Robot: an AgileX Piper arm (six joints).
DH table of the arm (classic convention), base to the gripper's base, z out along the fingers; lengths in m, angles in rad. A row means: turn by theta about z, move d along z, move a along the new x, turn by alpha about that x. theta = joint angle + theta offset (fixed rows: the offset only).
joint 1: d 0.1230, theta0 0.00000, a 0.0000, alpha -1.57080
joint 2: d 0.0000, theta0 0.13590, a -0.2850, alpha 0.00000
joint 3: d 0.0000, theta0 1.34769, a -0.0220, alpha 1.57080
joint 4: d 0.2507, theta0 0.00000, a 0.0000, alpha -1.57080
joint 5: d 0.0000, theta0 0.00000, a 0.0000, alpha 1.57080
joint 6: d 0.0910, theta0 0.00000, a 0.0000, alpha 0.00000
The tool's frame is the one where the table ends.
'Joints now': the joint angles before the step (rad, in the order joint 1, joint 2, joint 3, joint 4, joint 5, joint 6). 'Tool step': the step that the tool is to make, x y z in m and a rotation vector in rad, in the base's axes. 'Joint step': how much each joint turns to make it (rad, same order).
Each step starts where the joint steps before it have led.
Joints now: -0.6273, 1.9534, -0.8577, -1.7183, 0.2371, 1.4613
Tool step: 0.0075, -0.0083, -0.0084, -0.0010, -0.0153, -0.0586
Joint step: 0.0000, 0.0525, -0.0451, -0.0102, 0.0269, 0.0663
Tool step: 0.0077, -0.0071, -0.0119, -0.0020, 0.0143, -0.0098
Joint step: -0.0001, 0.0599, -0.0466, 0.0007, 0.0139, 0.0025
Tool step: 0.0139, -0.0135, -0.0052, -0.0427, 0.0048, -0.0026
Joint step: 0.0001, 0.0596, -0.0810, 0.0004, 0.0328, -0.0185
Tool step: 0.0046, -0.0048, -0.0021, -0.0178, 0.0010, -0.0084
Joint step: 0.0009, 0.0219, -0.0286, -0.0008, 0.0179, 0.0005
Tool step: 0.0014, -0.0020, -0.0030, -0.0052, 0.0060, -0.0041
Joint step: -0.0002, 0.0145, -0.0117, 0.0004, 0.0087, -0.0013
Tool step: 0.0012, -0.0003, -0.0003, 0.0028, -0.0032, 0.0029
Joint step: 0.0001, 0.0028, -0.0048, 0.0006, -0.0051, -0.0008
